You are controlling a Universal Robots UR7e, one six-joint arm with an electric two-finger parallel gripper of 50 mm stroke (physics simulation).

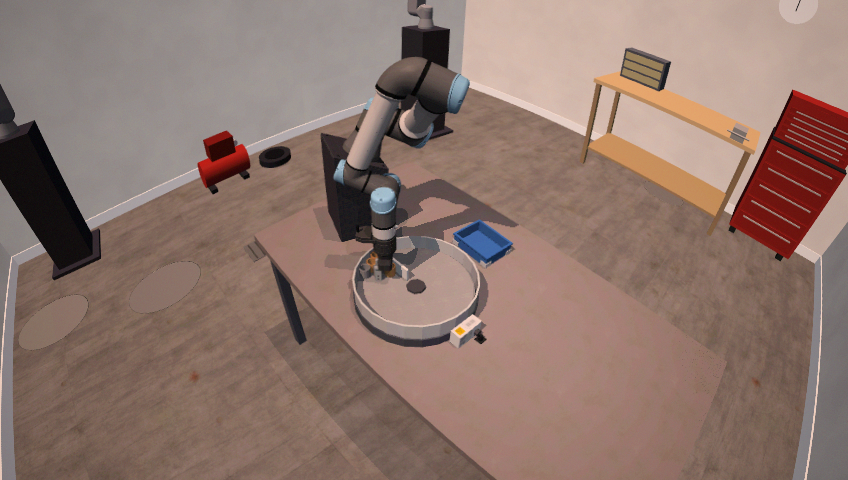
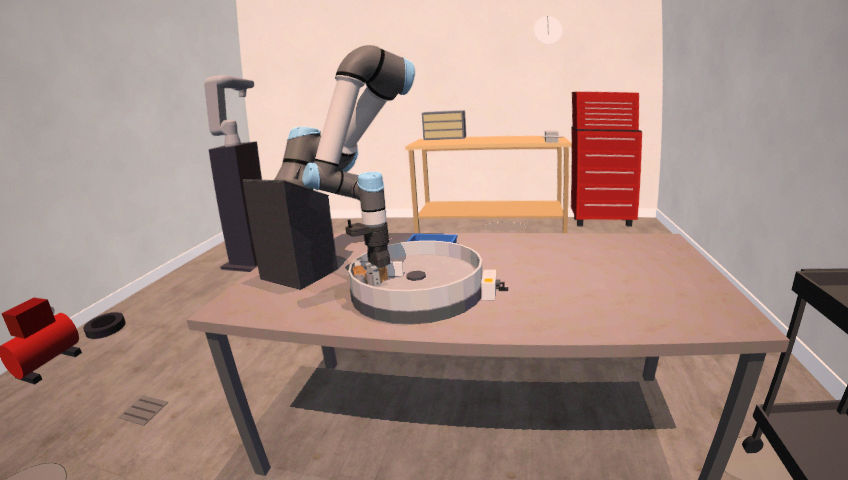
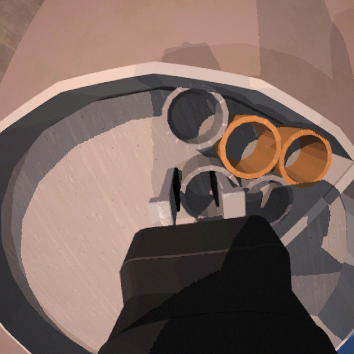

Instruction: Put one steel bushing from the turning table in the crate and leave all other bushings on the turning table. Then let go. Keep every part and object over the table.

In view: my gripper (image 2: 374, 283) and a round turning table (image 3: 90, 151).
My gripper shows as well in image 3 (image 3: 194, 177).
